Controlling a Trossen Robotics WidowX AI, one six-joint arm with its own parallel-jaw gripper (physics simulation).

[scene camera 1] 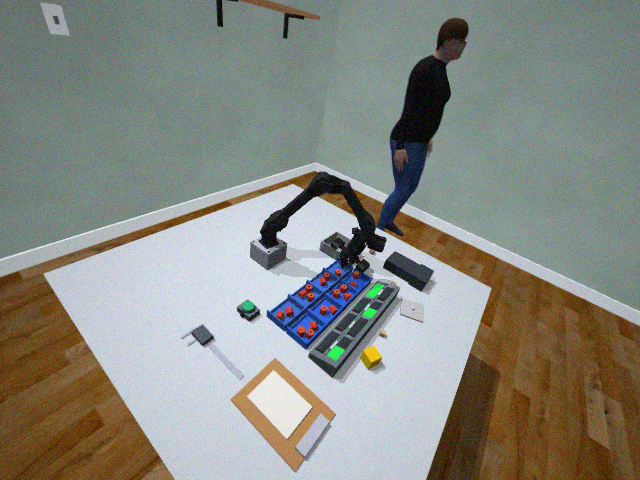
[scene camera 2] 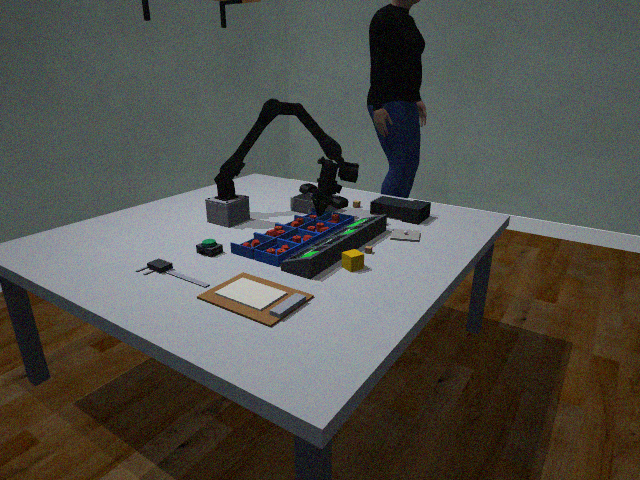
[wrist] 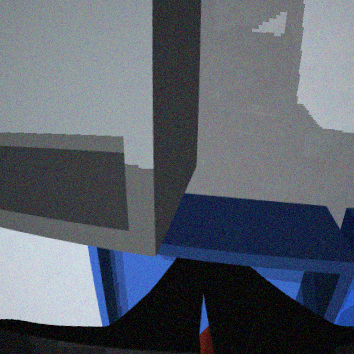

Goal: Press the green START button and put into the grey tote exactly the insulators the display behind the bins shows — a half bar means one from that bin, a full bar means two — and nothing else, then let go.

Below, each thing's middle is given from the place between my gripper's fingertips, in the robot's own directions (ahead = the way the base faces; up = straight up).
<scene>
Right now my hand is 9 cm past the grey tote (wrist: 106,106), 8 cm to the right of it and 2 cm below it. Also, from my hand: black box (scene camera 2: 415,212) 19 cm ahead, 24 cm to the left, 2 cm above.
</scene>
